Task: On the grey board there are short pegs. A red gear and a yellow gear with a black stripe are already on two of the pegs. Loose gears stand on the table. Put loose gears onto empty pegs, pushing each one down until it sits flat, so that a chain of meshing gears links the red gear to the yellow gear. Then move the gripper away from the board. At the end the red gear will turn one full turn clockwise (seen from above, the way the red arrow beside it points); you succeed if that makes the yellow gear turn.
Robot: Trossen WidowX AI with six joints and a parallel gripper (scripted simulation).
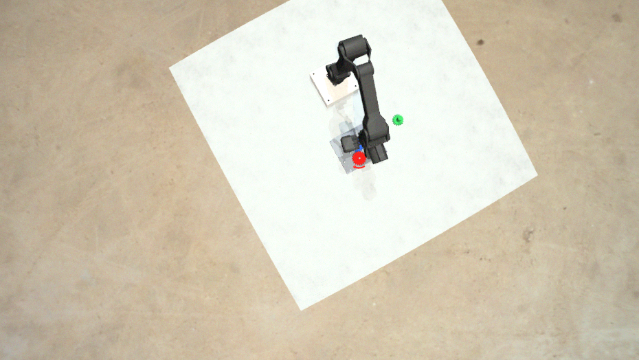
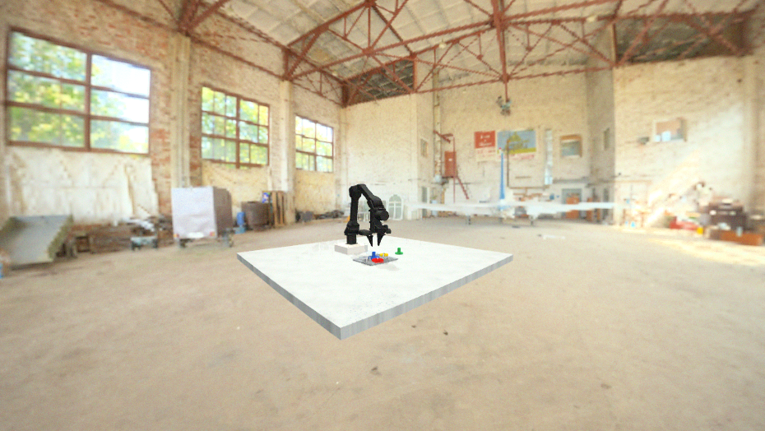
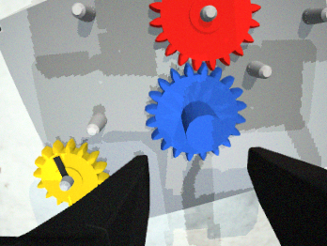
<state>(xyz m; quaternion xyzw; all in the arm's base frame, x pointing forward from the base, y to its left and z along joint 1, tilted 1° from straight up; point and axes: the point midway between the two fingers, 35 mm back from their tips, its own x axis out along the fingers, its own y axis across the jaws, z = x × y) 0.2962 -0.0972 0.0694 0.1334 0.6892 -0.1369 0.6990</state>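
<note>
My gripper tip is now 6 cm above the large blue gear and 1 cm to the left of it. From my gripper tip the other things lie so: red gear (6 cm below, 5 cm ahead, 4 cm to the right); small green gear (21 cm to the left, 6 cm below, 2 cm ahead).
</note>
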